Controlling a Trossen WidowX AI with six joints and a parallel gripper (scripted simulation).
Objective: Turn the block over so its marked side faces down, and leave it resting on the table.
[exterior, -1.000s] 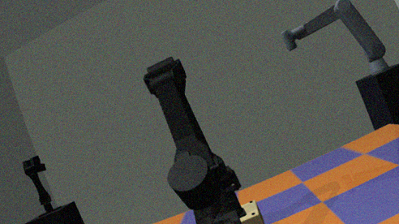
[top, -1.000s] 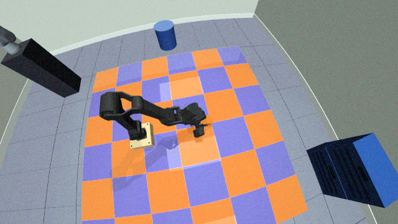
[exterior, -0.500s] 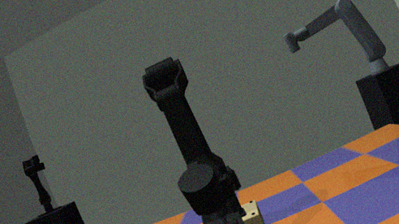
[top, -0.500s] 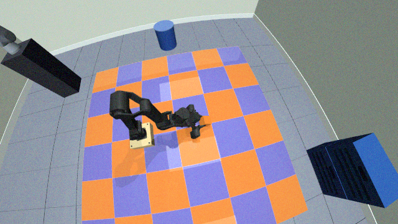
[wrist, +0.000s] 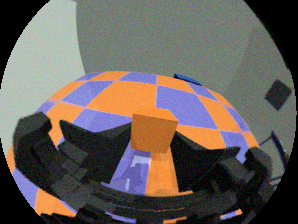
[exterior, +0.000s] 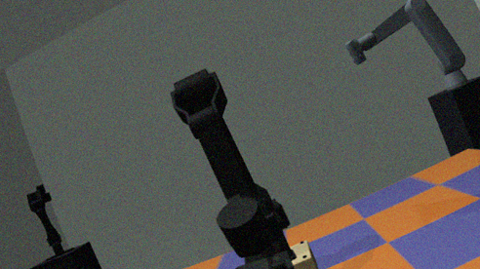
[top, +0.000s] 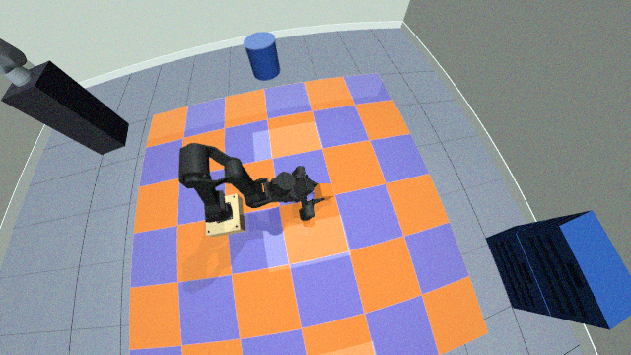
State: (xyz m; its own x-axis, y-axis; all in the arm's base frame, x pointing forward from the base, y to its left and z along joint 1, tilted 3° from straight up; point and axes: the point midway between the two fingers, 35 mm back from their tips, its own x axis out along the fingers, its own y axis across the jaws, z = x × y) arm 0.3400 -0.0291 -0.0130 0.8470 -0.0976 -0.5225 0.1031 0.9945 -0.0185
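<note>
Now: the orange-brown block 10 mm below my gripper tip.
</note>
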